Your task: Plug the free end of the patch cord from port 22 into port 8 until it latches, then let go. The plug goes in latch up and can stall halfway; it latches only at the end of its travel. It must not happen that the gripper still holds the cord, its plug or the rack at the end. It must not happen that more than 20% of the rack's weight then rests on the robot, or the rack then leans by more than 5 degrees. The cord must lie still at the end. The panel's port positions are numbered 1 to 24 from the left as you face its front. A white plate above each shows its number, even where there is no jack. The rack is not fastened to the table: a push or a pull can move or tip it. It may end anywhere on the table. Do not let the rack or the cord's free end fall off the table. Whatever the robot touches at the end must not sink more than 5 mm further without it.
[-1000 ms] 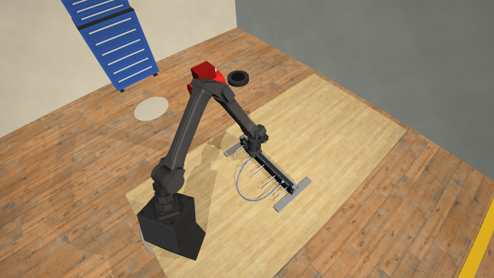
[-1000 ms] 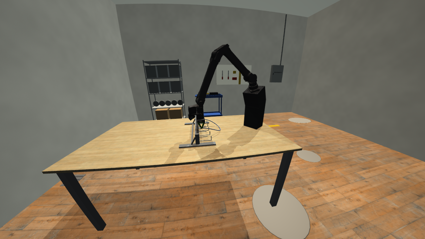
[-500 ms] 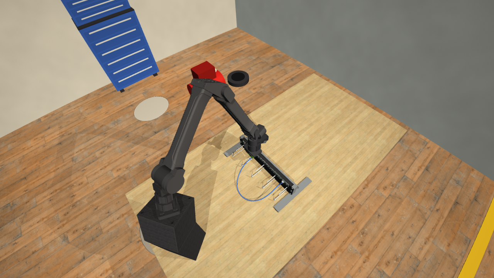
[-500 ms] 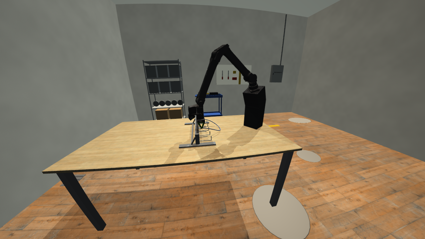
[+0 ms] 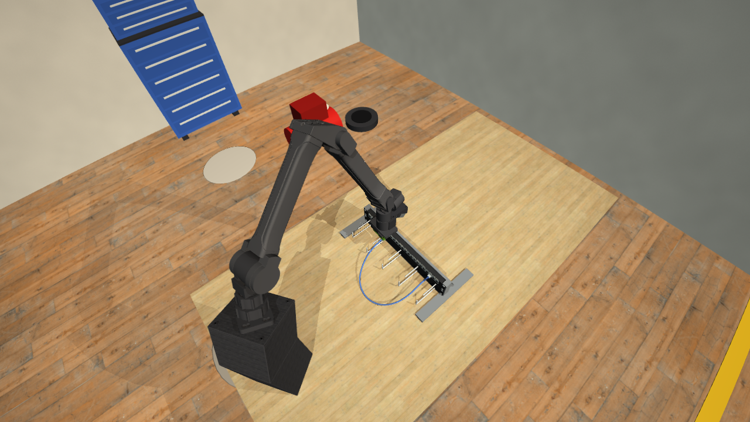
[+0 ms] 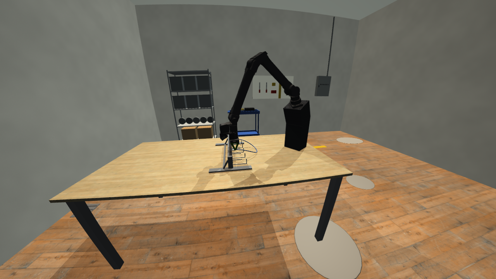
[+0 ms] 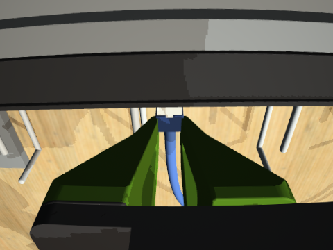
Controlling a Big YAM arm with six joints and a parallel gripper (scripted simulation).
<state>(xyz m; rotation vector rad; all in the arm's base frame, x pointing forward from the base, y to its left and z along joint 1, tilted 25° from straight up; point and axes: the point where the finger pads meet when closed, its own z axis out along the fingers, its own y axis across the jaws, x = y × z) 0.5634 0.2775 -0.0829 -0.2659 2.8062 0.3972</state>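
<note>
The cord plug lies 2 cm ahead of my hand and 1 cm to the left of it.
</note>
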